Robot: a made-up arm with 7 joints. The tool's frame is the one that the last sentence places. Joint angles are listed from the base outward.
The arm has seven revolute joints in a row. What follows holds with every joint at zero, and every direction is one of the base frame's. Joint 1 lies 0.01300 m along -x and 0.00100 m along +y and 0.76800 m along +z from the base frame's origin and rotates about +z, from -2.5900 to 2.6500 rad. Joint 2 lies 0.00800 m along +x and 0.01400 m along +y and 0.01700 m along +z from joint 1 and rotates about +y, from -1.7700 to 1.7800 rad. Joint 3 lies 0.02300 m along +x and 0.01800 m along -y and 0.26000 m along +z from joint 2 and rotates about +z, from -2.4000 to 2.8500 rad. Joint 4 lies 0.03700 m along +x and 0.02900 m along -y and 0.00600 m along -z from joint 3 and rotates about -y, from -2.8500 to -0.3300 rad. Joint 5 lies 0.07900 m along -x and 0.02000 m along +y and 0.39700 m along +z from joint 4 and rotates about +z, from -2.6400 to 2.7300 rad. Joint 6 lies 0.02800 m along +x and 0.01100 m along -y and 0.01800 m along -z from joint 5 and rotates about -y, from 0.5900 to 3.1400 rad. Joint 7 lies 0.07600 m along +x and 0.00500 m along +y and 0.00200 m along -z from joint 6 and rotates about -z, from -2.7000 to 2.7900 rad. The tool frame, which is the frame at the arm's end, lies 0.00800 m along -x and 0.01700 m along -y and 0.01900 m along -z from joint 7; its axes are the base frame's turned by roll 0.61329, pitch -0.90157 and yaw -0.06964 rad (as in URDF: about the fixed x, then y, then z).
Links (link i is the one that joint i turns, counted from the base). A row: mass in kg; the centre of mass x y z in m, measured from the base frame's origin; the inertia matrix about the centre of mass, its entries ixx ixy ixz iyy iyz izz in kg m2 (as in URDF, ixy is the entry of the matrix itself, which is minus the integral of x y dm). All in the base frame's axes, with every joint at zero. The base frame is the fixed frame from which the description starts. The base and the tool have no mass.
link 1: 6.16; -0.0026 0.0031 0.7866; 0.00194 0 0 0.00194 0 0.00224
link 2: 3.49; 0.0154 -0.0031 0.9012; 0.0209 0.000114 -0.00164 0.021 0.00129 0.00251
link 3: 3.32; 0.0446 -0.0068 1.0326; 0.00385 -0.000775 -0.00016 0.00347 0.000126 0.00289
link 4: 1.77; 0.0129 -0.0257 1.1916; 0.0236 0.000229 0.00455 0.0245 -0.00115 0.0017
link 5: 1.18; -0.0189 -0.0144 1.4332; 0.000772 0 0 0.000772 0 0.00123
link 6: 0.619; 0.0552 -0.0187 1.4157; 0.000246 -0.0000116 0.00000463 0.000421 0 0.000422
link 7: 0.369; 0.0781 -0.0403 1.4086; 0.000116 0 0 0.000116 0 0.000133
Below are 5 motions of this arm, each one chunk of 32 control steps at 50 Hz.
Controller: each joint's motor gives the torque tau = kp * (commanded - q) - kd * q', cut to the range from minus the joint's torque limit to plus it. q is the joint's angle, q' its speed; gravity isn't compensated. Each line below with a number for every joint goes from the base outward.
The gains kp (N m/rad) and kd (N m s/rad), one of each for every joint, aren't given. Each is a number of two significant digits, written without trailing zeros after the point. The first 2 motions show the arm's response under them.
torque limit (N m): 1.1 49 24 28 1.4 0.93 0.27
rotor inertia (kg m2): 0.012 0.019 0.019 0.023 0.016 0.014 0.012
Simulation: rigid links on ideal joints. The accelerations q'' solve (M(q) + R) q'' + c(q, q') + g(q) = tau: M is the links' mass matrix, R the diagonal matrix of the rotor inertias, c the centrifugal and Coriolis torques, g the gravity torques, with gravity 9.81 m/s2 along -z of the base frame. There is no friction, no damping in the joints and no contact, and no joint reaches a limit. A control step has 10 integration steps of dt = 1/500 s. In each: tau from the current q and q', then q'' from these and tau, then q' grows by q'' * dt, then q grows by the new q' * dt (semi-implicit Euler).
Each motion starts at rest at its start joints. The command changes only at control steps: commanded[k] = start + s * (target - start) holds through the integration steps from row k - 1 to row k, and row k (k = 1, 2, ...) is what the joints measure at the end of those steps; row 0 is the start. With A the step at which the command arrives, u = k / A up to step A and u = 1 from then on. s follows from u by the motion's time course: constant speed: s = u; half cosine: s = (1 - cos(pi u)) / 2; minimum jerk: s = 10 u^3 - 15 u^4 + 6 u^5; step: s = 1 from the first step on.
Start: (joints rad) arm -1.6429 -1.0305 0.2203 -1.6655 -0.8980 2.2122 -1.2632
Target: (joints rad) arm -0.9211 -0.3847 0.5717 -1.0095 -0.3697 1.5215 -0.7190
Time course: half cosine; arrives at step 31
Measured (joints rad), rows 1 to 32:
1: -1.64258 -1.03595 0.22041 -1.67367 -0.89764 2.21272 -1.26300
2: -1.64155 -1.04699 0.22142 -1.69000 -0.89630 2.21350 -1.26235
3: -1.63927 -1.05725 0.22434 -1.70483 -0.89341 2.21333 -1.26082
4: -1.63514 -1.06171 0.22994 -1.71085 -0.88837 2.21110 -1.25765
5: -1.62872 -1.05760 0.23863 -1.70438 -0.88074 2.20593 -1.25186
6: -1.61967 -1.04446 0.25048 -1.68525 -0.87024 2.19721 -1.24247
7: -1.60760 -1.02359 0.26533 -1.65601 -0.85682 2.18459 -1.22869
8: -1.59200 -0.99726 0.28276 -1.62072 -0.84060 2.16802 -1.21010
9: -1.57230 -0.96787 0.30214 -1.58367 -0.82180 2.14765 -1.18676
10: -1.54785 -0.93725 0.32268 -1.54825 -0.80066 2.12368 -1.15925
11: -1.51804 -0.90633 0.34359 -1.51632 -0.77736 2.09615 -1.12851
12: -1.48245 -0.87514 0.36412 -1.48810 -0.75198 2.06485 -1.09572
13: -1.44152 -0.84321 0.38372 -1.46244 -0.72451 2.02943 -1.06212
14: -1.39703 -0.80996 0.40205 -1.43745 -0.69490 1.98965 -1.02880
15: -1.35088 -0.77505 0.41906 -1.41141 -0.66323 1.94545 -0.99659
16: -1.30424 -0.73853 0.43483 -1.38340 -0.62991 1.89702 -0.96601
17: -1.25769 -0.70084 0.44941 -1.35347 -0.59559 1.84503 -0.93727
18: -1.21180 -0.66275 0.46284 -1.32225 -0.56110 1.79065 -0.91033
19: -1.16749 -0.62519 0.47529 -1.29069 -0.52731 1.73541 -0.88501
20: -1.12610 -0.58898 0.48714 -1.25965 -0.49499 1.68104 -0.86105
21: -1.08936 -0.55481 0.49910 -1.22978 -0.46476 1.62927 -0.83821
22: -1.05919 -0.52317 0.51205 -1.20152 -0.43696 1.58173 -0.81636
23: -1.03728 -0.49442 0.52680 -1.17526 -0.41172 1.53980 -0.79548
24: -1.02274 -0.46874 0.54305 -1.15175 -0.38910 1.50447 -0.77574
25: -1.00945 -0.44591 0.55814 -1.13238 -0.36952 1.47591 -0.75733
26: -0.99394 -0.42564 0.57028 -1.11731 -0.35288 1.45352 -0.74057
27: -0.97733 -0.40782 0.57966 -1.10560 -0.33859 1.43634 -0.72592
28: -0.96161 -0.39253 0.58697 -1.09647 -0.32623 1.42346 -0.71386
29: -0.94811 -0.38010 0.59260 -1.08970 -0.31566 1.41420 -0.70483
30: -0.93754 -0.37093 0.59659 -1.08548 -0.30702 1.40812 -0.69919
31: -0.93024 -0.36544 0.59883 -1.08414 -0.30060 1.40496 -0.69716
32: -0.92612 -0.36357 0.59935 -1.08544 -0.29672 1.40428 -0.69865
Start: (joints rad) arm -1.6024 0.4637 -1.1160 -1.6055 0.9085 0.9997 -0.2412
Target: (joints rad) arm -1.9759 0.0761 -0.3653 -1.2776 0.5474 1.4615 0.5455
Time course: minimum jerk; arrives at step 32
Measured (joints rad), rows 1 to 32:
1: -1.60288 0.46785 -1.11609 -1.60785 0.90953 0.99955 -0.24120
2: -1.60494 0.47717 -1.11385 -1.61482 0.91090 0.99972 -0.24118
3: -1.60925 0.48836 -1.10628 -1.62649 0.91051 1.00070 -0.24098
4: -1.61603 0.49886 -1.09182 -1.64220 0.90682 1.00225 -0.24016
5: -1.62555 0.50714 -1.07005 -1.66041 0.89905 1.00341 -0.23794
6: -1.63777 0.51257 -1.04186 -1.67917 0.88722 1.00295 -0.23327
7: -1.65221 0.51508 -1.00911 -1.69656 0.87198 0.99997 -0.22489
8: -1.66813 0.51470 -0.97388 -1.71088 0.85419 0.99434 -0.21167
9: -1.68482 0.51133 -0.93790 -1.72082 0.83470 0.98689 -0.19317
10: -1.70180 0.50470 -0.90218 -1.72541 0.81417 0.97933 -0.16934
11: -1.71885 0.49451 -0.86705 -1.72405 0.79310 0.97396 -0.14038
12: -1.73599 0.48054 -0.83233 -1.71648 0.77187 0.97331 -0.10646
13: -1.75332 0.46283 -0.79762 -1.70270 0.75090 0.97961 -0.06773
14: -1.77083 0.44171 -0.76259 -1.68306 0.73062 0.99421 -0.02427
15: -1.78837 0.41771 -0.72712 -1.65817 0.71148 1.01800 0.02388
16: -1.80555 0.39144 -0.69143 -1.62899 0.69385 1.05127 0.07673
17: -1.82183 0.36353 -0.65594 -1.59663 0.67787 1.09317 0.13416
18: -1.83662 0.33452 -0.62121 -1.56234 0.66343 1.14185 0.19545
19: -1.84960 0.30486 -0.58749 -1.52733 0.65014 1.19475 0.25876
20: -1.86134 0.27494 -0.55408 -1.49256 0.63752 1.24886 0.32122
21: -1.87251 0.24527 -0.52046 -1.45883 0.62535 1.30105 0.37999
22: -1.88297 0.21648 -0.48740 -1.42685 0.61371 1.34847 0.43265
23: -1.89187 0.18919 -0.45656 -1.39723 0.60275 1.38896 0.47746
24: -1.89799 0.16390 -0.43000 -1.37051 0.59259 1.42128 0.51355
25: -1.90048 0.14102 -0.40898 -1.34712 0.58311 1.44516 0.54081
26: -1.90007 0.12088 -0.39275 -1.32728 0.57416 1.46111 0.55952
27: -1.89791 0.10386 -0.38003 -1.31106 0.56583 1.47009 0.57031
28: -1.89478 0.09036 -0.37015 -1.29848 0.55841 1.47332 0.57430
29: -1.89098 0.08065 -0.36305 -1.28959 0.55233 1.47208 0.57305
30: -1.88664 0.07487 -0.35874 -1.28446 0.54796 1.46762 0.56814
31: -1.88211 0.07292 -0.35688 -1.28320 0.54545 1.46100 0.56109
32: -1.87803 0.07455 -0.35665 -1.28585 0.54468 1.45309 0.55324
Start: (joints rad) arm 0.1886 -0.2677 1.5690 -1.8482 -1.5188 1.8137 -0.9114
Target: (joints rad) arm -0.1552 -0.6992 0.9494 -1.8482 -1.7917 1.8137 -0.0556
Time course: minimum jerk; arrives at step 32
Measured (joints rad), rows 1 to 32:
1: 0.18744 -0.26863 1.57091 -1.85294 -1.51884 1.81361 -0.91118
2: 0.18582 -0.27082 1.57478 -1.86573 -1.51858 1.81344 -0.91078
3: 0.18442 -0.27392 1.57978 -1.88486 -1.51753 1.81364 -0.91039
4: 0.18337 -0.27797 1.58513 -1.90814 -1.51539 1.81493 -0.90984
5: 0.18272 -0.28341 1.58981 -1.93321 -1.51220 1.81816 -0.90848
6: 0.18237 -0.29085 1.59271 -1.95773 -1.50846 1.82408 -0.90518
7: 0.18285 -0.30084 1.59219 -1.97981 -1.50505 1.83304 -0.89840
8: 0.18586 -0.31357 1.58587 -1.99826 -1.50311 1.84459 -0.88746
9: 0.19196 -0.32888 1.57283 -2.01205 -1.50381 1.85764 -0.87229
10: 0.20011 -0.34640 1.55388 -2.02025 -1.50822 1.87084 -0.85312
11: 0.20905 -0.36576 1.53014 -2.02236 -1.51716 1.88294 -0.82998
12: 0.21788 -0.38670 1.50240 -2.01859 -1.53102 1.89298 -0.80276
13: 0.22617 -0.40905 1.47109 -2.00974 -1.54967 1.90032 -0.77122
14: 0.23368 -0.43271 1.43656 -1.99703 -1.57250 1.90464 -0.73501
15: 0.24025 -0.45753 1.39924 -1.98193 -1.59843 1.90588 -0.69373
16: 0.24567 -0.48329 1.35973 -1.96591 -1.62610 1.90416 -0.64695
17: 0.24974 -0.50966 1.31880 -1.95032 -1.65400 1.89979 -0.59420
18: 0.25225 -0.53623 1.27736 -1.93621 -1.68072 1.89318 -0.53505
19: 0.25300 -0.56253 1.23634 -1.92430 -1.70504 1.88490 -0.46906
20: 0.25182 -0.58805 1.19668 -1.91496 -1.72607 1.87561 -0.39583
21: 0.24855 -0.61230 1.15926 -1.90822 -1.74333 1.86604 -0.31516
22: 0.24309 -0.63482 1.12482 -1.90384 -1.75669 1.85696 -0.22951
23: 0.23537 -0.65524 1.09394 -1.90142 -1.76637 1.84906 -0.14593
24: 0.22534 -0.67328 1.06709 -1.90048 -1.77286 1.84292 -0.07025
25: 0.21296 -0.68871 1.04460 -1.90057 -1.77684 1.83895 -0.00321
26: 0.19821 -0.70142 1.02669 -1.90125 -1.77906 1.83733 0.05542
27: 0.18113 -0.71139 1.01340 -1.90221 -1.78022 1.83803 0.10582
28: 0.16180 -0.71870 1.00467 -1.90326 -1.78092 1.84083 0.14811
29: 0.14037 -0.72353 1.00028 -1.90435 -1.78160 1.84538 0.18234
30: 0.11702 -0.72615 0.99988 -1.90552 -1.78253 1.85129 0.20852
31: 0.09200 -0.72692 1.00295 -1.90693 -1.78383 1.85816 0.22658
32: 0.06560 -0.72634 1.00878 -1.90883 -1.78553 1.86569 0.23641

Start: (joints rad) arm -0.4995 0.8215 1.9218 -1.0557 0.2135 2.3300 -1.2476
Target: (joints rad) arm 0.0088 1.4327 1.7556 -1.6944 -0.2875 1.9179 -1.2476
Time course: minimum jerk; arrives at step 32
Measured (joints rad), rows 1 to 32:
1: -0.49972 0.82760 1.92558 -1.06018 0.21287 2.33145 -1.24765
2: -0.49969 0.84003 1.92853 -1.06947 0.21206 2.33434 -1.24771
3: -0.49876 0.85389 1.92351 -1.07981 0.21183 2.33716 -1.24759
4: -0.49661 0.86750 1.90939 -1.08942 0.21208 2.33888 -1.24697
5: -0.49327 0.88161 1.88923 -1.09832 0.21200 2.33897 -1.24557
6: -0.48907 0.89780 1.86737 -1.10742 0.21042 2.33726 -1.24328
7: -0.48450 0.91726 1.84724 -1.11776 0.20618 2.33376 -1.24019
8: -0.48035 0.94019 1.83035 -1.13048 0.19831 2.32845 -1.23665
9: -0.47751 0.96601 1.81659 -1.14668 0.18615 2.32105 -1.23316
10: -0.47656 0.99385 1.80494 -1.16707 0.16937 2.31110 -1.23022
11: -0.47772 1.02306 1.79432 -1.19192 0.14796 2.29801 -1.22826
12: -0.48090 1.05333 1.78396 -1.22107 0.12223 2.28116 -1.22752
13: -0.48579 1.08466 1.77342 -1.25396 0.09271 2.26004 -1.22804
14: -0.49193 1.11723 1.76239 -1.28974 0.06019 2.23437 -1.22967
15: -0.49885 1.15117 1.75058 -1.32742 0.02556 2.20423 -1.23206
16: -0.50610 1.18646 1.73761 -1.36598 -0.01022 2.17012 -1.23480
17: -0.51334 1.22289 1.72310 -1.40449 -0.04624 2.13292 -1.23741
18: -0.52031 1.26003 1.70670 -1.44219 -0.08169 2.09382 -1.23944
19: -0.52687 1.29731 1.68823 -1.47851 -0.11594 2.05419 -1.24050
20: -0.53293 1.33406 1.66770 -1.51304 -0.14854 2.01538 -1.24036
21: -0.53845 1.36956 1.64538 -1.54553 -0.17923 1.97858 -1.23890
22: -0.54336 1.40310 1.62178 -1.57580 -0.20784 1.94469 -1.23620
23: -0.54757 1.43403 1.59767 -1.60374 -0.23430 1.91420 -1.23246
24: -0.55094 1.46175 1.57396 -1.62922 -0.25850 1.88724 -1.22803
25: -0.55328 1.48577 1.55169 -1.65211 -0.28031 1.86359 -1.22335
26: -0.55437 1.50570 1.53189 -1.67220 -0.29946 1.84288 -1.21886
27: -0.55388 1.52092 1.51492 -1.68923 -0.31546 1.82494 -1.21517
28: -0.55145 1.53098 1.50074 -1.70291 -0.32776 1.80985 -1.21281
29: -0.54683 1.53621 1.48977 -1.71291 -0.33612 1.79769 -1.21207
30: -0.53999 1.53756 1.48279 -1.71903 -0.34066 1.78860 -1.21288
31: -0.53107 1.53625 1.48068 -1.72127 -0.34190 1.78281 -1.21492
32: -0.52039 1.53358 1.48431 -1.71992 -0.34062 1.78061 -1.21769

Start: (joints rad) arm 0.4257 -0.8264 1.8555 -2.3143 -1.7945 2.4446 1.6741
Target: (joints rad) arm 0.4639 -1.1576 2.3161 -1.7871 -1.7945 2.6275 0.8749
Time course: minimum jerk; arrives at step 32
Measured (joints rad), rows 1 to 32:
1: 0.42391 -0.83145 1.85988 -2.31533 -1.79392 2.44355 1.67397
2: 0.41990 -0.84278 1.87155 -2.31868 -1.79275 2.44045 1.67359
3: 0.41491 -0.85639 1.88934 -2.32440 -1.79173 2.43572 1.67280
4: 0.40941 -0.86930 1.91196 -2.33168 -1.79154 2.43071 1.67115
5: 0.40362 -0.88016 1.93760 -2.33920 -1.79260 2.42729 1.66788
6: 0.39773 -0.88909 1.96414 -2.34537 -1.79506 2.42742 1.66196
7: 0.39183 -0.89716 1.98951 -2.34841 -1.79876 2.43259 1.65218
8: 0.38589 -0.90574 2.01219 -2.34664 -1.80331 2.44338 1.63728
9: 0.37966 -0.91596 2.03150 -2.33859 -1.80817 2.45919 1.61645
10: 0.37266 -0.92845 2.04763 -2.32326 -1.81271 2.47839 1.58925
11: 0.36433 -0.94330 2.06150 -2.30022 -1.81635 2.49863 1.55545
12: 0.35413 -0.96018 2.07441 -2.26971 -1.81861 2.51738 1.51487
13: 0.34178 -0.97850 2.08774 -2.23262 -1.81917 2.53247 1.46747
14: 0.32732 -0.99767 2.10261 -2.19042 -1.81791 2.54247 1.41355
15: 0.31117 -1.01718 2.11980 -2.14497 -1.81493 2.54690 1.35409
16: 0.29399 -1.03674 2.13961 -2.09834 -1.81056 2.54620 1.29101
17: 0.27664 -1.05618 2.16199 -2.05259 -1.80528 2.54164 1.22666
18: 0.25999 -1.07549 2.18659 -2.00955 -1.79971 2.53500 1.16351
19: 0.24481 -1.09470 2.21286 -1.97065 -1.79450 2.52826 1.10383
20: 0.23171 -1.11386 2.24021 -1.93679 -1.79026 2.52333 1.04936
21: 0.22105 -1.13293 2.26806 -1.90840 -1.78749 2.52170 1.00107
22: 0.21303 -1.15178 2.29589 -1.88544 -1.78647 2.52430 0.95941
23: 0.20767 -1.17019 2.32320 -1.86753 -1.78731 2.53136 0.92450
24: 0.20495 -1.18784 2.34952 -1.85415 -1.78991 2.54248 0.89634
25: 0.20484 -1.20435 2.37430 -1.84471 -1.79399 2.55668 0.87484
26: 0.20737 -1.21929 2.39695 -1.83866 -1.79916 2.57262 0.85978
27: 0.21261 -1.23223 2.41682 -1.83550 -1.80491 2.58881 0.85064
28: 0.22066 -1.24282 2.43324 -1.83479 -1.81075 2.60379 0.84646
29: 0.23162 -1.25081 2.44562 -1.83604 -1.81620 2.61632 0.84606
30: 0.24546 -1.25608 2.45352 -1.83872 -1.82083 2.62551 0.84836
31: 0.26205 -1.25870 2.45676 -1.84218 -1.82436 2.63093 0.85247
32: 0.28106 -1.25893 2.45548 -1.84564 -1.82657 2.63255 0.85758

